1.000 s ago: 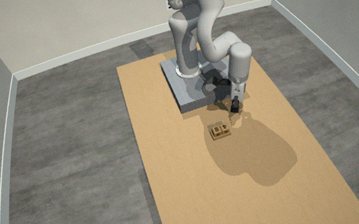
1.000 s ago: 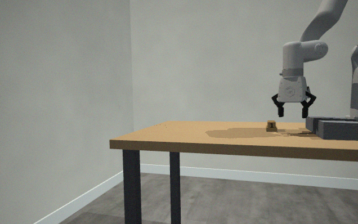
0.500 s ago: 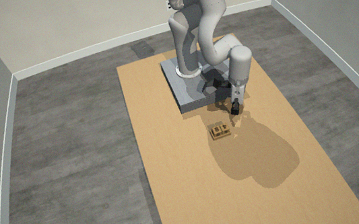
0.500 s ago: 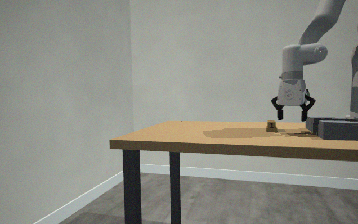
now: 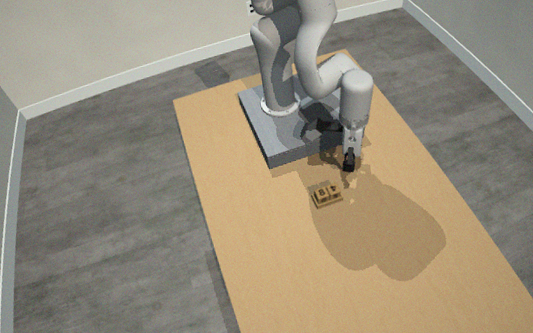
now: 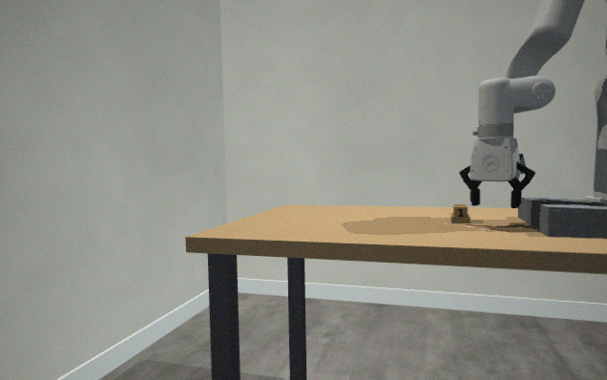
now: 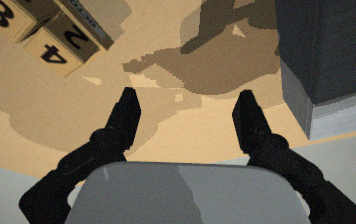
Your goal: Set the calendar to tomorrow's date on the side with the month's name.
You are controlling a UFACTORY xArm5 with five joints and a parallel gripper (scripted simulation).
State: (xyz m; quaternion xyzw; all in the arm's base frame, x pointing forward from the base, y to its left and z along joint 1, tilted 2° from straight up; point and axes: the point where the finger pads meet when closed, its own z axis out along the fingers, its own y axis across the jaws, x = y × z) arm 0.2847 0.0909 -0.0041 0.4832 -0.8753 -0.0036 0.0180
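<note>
Right now the wooden cube is 7 cm ahead of my hand, 12 cm to the right of it and 3 cm below it. Also, from my hand: wooden tray: 7 cm ahead, 10 cm to the right, 5 cm below.
</note>
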